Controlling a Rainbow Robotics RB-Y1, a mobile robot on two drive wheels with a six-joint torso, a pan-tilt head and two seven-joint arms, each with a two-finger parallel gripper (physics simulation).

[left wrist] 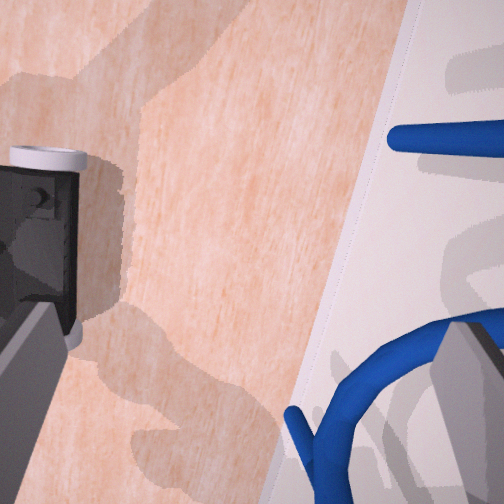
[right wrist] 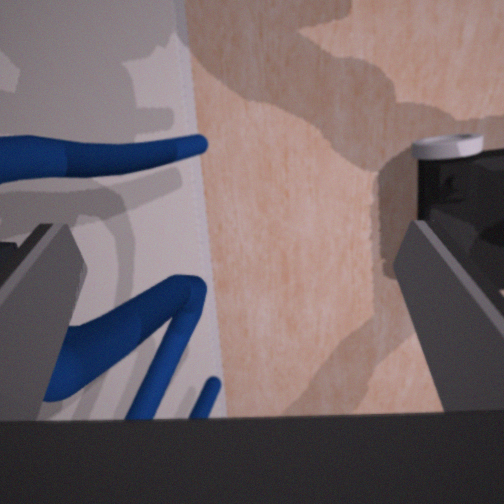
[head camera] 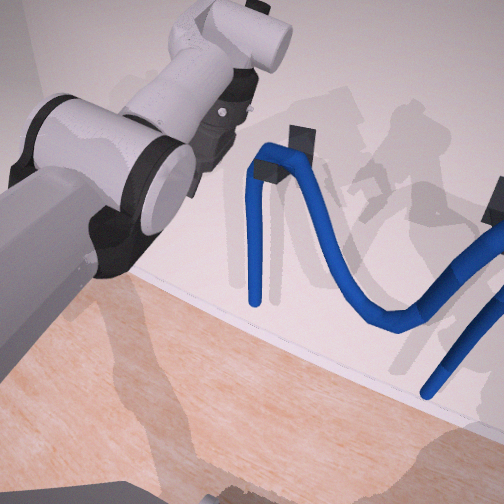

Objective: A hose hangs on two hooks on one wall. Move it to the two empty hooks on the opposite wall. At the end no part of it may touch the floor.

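Observation:
The blue hose (head camera: 325, 240) hangs on two dark hooks on the pale wall, the left hook (head camera: 285, 160) and the right hook (head camera: 495, 205) at the picture's edge. It sags between them, and both loose ends hang down clear of the floor. My left arm (head camera: 125, 150) reaches toward the wall left of the hose, and it hides its own gripper in the head view. In the left wrist view my left gripper (left wrist: 250, 400) is open and empty, with the hose (left wrist: 360, 385) curving near its far finger. My right gripper (right wrist: 245, 320) is open and empty, and the hose (right wrist: 125, 330) lies beyond its left finger.
A wooden floor meets the wall along a pale skirting line (head camera: 310, 355). My own dark base with a white cap shows in the left wrist view (left wrist: 40, 235) and in the right wrist view (right wrist: 460, 185). Arm shadows fall across the wall and floor.

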